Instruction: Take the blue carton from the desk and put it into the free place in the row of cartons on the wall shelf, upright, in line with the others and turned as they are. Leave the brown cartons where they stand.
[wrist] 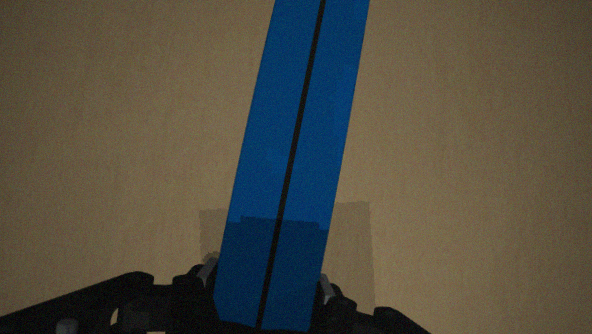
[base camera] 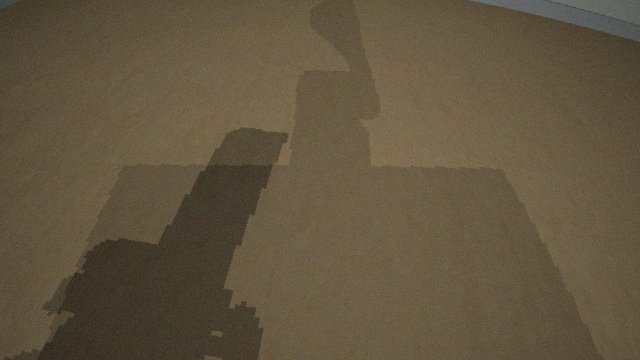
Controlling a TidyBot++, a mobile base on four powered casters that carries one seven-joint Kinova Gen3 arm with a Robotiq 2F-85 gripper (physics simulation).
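The blue carton (wrist: 280, 165) has a thin black line along its face. In the wrist view it runs from the bottom middle up past the top edge, leaning a little to the right, so its far end is cut off. My gripper (wrist: 265, 282) is shut on the blue carton, with one finger against each side near the bottom of the view. A shadow falls across the carton's lower part. The desk, the wall shelf and the brown cartons do not show in either view.
Brown floor (base camera: 425, 240) (wrist: 475, 150) lies below, with shadows of the robot and arm across it in the base camera view. A pale wall base (base camera: 565, 17) runs along the top right corner, and a small bit of it shows at the top left.
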